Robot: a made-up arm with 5 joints.
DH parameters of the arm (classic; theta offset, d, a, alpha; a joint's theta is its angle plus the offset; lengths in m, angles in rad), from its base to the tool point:
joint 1: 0 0.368 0 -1.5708
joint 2: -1.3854 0 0.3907 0
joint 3: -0.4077 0 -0.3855 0
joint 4: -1.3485 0 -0.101 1.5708
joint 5: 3.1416 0.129 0 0
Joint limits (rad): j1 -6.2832..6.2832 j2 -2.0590..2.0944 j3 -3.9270..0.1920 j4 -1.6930..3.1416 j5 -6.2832..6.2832
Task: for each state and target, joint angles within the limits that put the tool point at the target. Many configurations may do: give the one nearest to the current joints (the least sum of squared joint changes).
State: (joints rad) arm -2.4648 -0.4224 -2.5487 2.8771 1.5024
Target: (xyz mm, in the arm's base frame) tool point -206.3 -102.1 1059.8
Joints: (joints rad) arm -2.6820 -0.1025 -2.6751 2.3756 1.5024
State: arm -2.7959 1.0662 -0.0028 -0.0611 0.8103
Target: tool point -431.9 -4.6 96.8
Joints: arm -3.1309 0.7251 -0.5504 -0.2062 0.8103
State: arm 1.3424 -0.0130 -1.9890 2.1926 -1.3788
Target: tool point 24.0 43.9 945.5
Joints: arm 1.0705 -0.6861 -1.8787 2.5431 -1.3788
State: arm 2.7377 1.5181 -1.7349 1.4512 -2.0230
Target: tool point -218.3 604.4 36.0
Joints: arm 1.9174 1.1799 -1.8189 1.5020 -2.0230
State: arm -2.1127 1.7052 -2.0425 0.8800 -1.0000
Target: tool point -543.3 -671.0 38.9
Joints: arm -2.2514 1.5491 -2.4547 0.6576 -1.0000
